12 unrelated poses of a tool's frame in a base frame.
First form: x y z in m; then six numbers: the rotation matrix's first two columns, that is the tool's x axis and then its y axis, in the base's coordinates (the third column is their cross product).
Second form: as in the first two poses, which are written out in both.
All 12 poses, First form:
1: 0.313 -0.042 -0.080 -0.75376 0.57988 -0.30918 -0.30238 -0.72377 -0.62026
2: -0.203 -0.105 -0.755 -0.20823 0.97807 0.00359 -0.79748 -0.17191 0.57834
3: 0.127 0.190 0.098 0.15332 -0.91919 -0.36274 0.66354 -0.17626 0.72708
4: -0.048 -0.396 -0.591 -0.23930 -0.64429 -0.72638 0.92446 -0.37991 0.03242
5: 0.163 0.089 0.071 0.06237 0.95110 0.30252 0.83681 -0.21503 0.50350
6: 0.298 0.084 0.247 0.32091 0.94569 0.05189 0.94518 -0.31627 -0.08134
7: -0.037 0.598 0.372 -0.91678 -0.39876 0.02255 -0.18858 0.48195 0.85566
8: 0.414 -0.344 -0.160 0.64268 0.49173 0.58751 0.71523 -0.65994 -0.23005
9: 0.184 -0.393 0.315 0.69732 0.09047 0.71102 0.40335 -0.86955 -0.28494
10: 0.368 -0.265 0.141 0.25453 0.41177 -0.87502 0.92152 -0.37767 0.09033
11: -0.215 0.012 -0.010 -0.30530 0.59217 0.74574 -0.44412 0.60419 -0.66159
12: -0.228 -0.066 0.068 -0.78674 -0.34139 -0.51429 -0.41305 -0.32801 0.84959
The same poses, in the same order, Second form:
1: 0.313 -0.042 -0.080 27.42 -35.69 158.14
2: -0.203 -0.105 -0.755 -8.20 34.49 104.63
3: 0.127 0.190 0.098 31.14 -47.08 -76.99
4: -0.048 -0.396 -0.591 44.03 -17.27 -104.51
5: 0.163 0.089 0.071 -164.68 32.95 -85.74
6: 0.298 0.084 0.247 -175.68 -3.47 -71.25
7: -0.037 0.598 0.372 -123.53 -20.61 168.38
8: 0.414 -0.344 -0.160 -143.79 15.94 -48.06
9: 0.184 -0.393 0.315 -142.94 36.33 -30.05
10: 0.368 -0.265 0.141 119.83 -17.05 -74.56
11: -0.215 0.012 -0.010 81.62 -57.39 124.51
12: -0.228 -0.066 0.068 -82.43 -27.31 152.30
